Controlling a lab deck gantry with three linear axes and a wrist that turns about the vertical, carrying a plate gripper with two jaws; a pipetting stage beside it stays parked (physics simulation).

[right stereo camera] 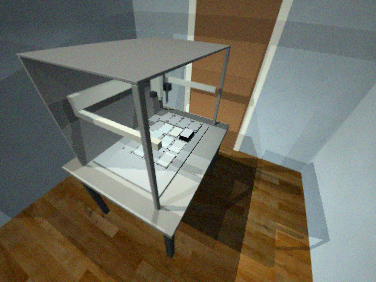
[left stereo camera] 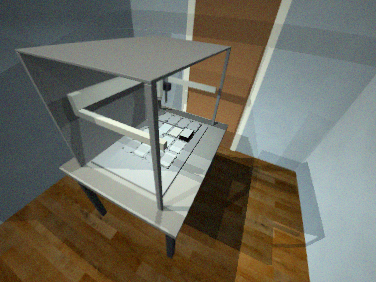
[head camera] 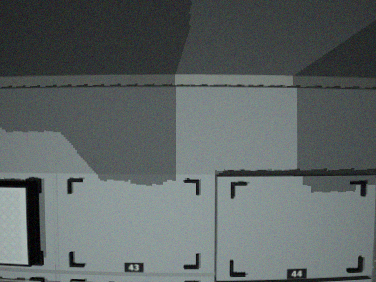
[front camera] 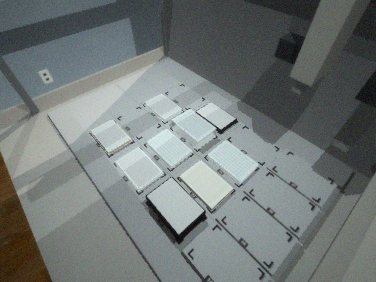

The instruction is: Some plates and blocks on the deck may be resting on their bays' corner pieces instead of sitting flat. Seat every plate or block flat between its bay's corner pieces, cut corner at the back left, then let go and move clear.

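Frame: origin at the robot's base, x ahead, y left, z up, level; millimetres.
Seen in the pictures: gripper, fingertip midpoint: [right stereo camera: 163, 102] [left stereo camera: 162, 102] [front camera: 346, 137]; robot's base, link origin: [right stereo camera: 166, 168] [left stereo camera: 168, 168] [front camera: 90, 133].
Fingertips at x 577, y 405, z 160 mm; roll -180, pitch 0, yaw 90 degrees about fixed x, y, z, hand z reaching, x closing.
Pixels of each thing's top centre, then the offset from my fingertips to it. "spot": a spot on its surface instead.
- black-sided block, top centre: [front camera: 174, 203] [left stereo camera: 186, 132] [right stereo camera: 186, 132] 362 mm right, 185 mm back, 118 mm down
- cream plate, top centre: [front camera: 205, 182] [left stereo camera: 175, 131] [right stereo camera: 176, 131] 255 mm right, 185 mm back, 146 mm down
- clear plate, top centre: [front camera: 138, 166] [left stereo camera: 177, 145] [right stereo camera: 177, 145] 362 mm right, 349 mm back, 146 mm down
- black-edged plate, top centre: [front camera: 215, 114] 41 mm right, 349 mm back, 146 mm down
- frame post, surface spot: [left stereo camera: 155, 150] [right stereo camera: 147, 150] spot: 517 mm right, 848 mm back, 293 mm up
In the front view a black-sided block [front camera: 176, 206] stands nearest the camera, with a cream plate [front camera: 206, 184] and a clear plate [front camera: 139, 168] beside it. Pale plates [front camera: 169, 148] [front camera: 233, 161] [front camera: 194, 125] [front camera: 163, 106] stand farther back, one [front camera: 111, 136] at the far left. A black-edged plate [front camera: 216, 116] stands in the back row; its right end [head camera: 13, 225] shows at the head view's left edge, between its corner pieces as far as visible. Small height differences cannot be made out. The gripper's jaws cannot be made out; black machine parts [left stereo camera: 167, 86] [right stereo camera: 167, 86] hang high at the far end.
Bays 43 [head camera: 133, 225] and 44 [head camera: 295, 227] hold no plate. A grey column [front camera: 325, 45] and a dark box [front camera: 289, 48] hang at the front view's upper right. A frame post [left stereo camera: 155, 150] [right stereo camera: 146, 150] hides part of the deck in both stereo views.
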